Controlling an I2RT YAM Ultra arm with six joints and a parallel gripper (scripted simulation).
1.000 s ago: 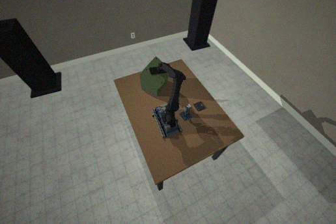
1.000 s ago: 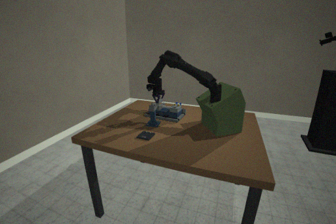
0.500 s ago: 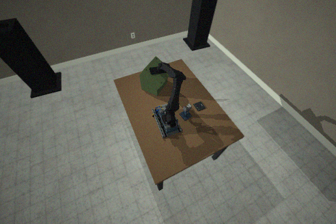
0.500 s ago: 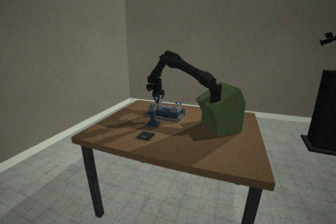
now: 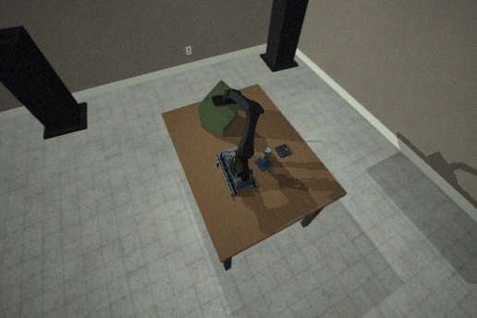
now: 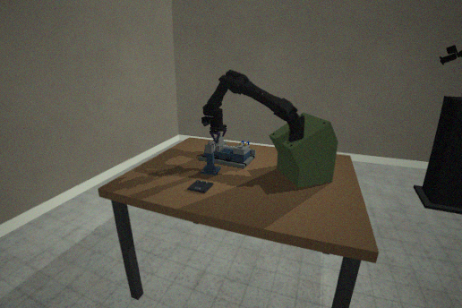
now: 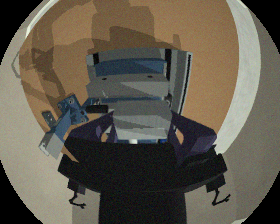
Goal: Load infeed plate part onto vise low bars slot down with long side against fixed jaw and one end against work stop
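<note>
Now: the vise 70 mm behind my hand, 60 mm below it and 20 mm to the left of it. Also, from my hand: infeed plate (390 mm to the left, 110 mm behind, 100 mm below); then part (right at my hand).
</note>
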